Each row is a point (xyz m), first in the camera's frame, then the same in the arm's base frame.
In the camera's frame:
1: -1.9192 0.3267 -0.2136
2: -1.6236 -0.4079 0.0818
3: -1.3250 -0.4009 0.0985
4: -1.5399 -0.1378 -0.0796
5: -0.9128 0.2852 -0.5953
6: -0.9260 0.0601 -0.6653
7: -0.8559 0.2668 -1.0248
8: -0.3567 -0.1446 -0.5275
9: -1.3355 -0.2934 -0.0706
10: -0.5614 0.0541 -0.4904
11: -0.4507 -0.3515 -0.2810
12: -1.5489 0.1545 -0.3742
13: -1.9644 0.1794 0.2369
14: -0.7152 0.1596 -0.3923
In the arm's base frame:
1: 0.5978 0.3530 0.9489
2: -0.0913 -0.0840 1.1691
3: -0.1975 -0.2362 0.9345
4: 0.0733 0.0347 0.9145
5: 0.0699 0.2243 0.0188
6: -0.1419 0.2804 0.1068
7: -0.0788 0.5774 -0.1843
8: -0.5099 -0.1152 -0.1982
9: -0.1418 -0.0759 0.8274
10: -0.2448 -0.0430 -0.1131
11: -0.5928 -0.3011 0.0683
12: 0.2596 0.3152 0.6718
13: 0.6009 -0.0328 1.2278
14: -0.0662 -0.0533 -0.0016

